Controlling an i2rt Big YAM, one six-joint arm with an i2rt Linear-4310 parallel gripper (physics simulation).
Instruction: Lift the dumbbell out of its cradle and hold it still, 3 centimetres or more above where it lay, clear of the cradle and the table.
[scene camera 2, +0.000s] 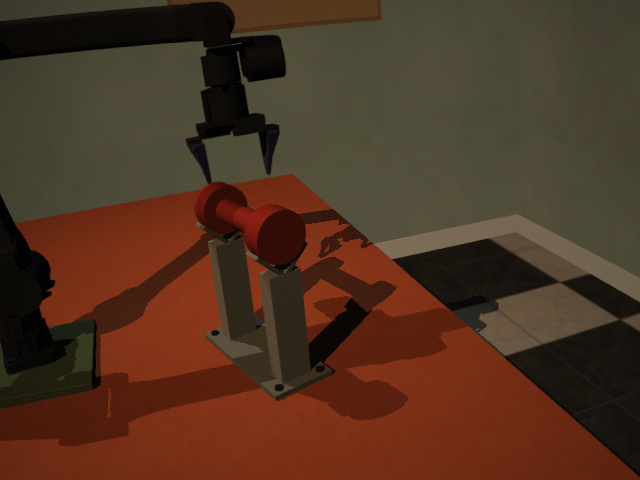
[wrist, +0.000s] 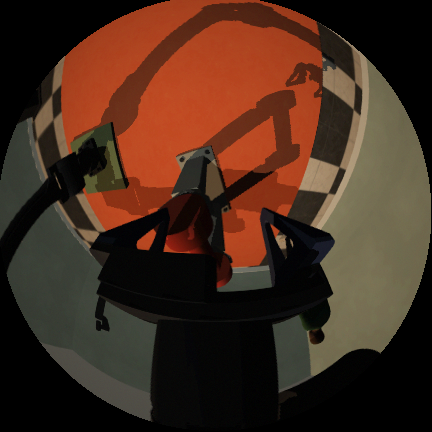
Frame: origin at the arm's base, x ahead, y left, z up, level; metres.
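Where they show: gripper, between the fingertips: (scene camera 2: 239, 180) (wrist: 214, 212); arm's base, origin of its link: (scene camera 2: 29, 352) (wrist: 91, 156).
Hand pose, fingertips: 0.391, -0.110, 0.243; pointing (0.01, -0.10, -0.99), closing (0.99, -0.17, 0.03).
Things, the pixels of their top centre, and the offset from my fingertips, as dx, dy, dz. Level surfaces: height alone.
- red dumbbell, centre of its top: (scene camera 2: 242, 195) (wrist: 201, 271) -0.040, -0.112, +0.010
- cradle, centre of its top: (scene camera 2: 247, 230) (wrist: 202, 244) -0.040, -0.112, -0.044
- orange table, height of its surface: dz -0.258
A red dumbbell (scene camera 2: 239, 218) (wrist: 192, 235) rests level in the V-shaped holders of its cradle, one round head at each end of a thin handle. The cradle (scene camera 2: 287, 325) (wrist: 193, 177) has two pale posts on a base plate bolted down with dark screws. My gripper (scene camera 2: 238, 178) (wrist: 214, 212) is wide open and empty, pointing down. In the scene view it hangs above and behind the dumbbell, its fingertips a little higher than the far head. In the wrist view the dumbbell lies nearer the left finger, and the gripper body hides part of the handle and far head.
The cradle stands on an orange table (scene camera 2: 170, 444) (wrist: 165, 95). The arm's green base plate (scene camera 2: 77, 356) (wrist: 118, 165) is at the left of the table. The table's right edge borders a checkered floor (scene camera 2: 563, 310) (wrist: 320, 175). Arm shadows cross the table around the cradle.
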